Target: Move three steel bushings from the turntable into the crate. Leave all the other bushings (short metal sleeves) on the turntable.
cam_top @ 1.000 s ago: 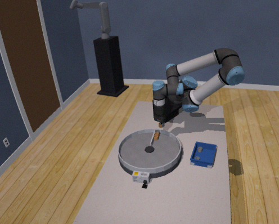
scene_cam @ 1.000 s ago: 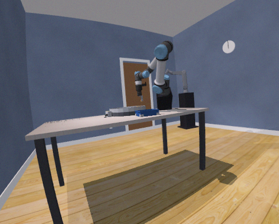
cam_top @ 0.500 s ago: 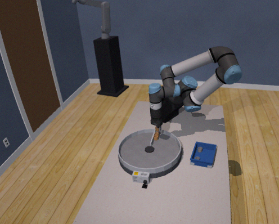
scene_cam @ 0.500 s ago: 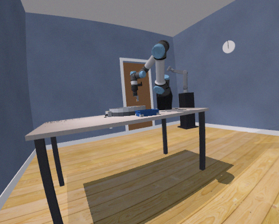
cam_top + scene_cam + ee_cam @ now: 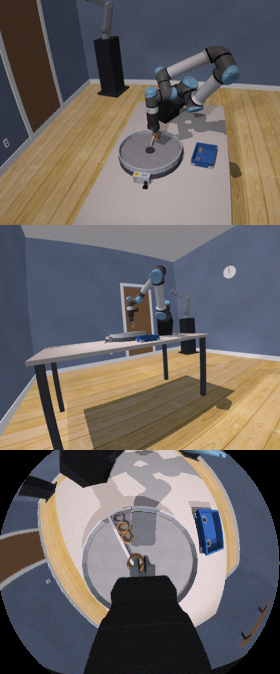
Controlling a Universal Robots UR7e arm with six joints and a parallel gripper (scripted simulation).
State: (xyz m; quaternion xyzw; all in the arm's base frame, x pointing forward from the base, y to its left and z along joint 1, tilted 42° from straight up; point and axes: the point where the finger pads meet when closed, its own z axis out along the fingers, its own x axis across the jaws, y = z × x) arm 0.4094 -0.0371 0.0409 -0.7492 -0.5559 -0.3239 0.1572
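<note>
The round grey turntable lies 7 cm ahead of my hand, 2 cm to the right of it and 10 cm below it. From my hand the other things lie so: blue crate (3 cm behind, 33 cm to the left, 13 cm below).
</note>
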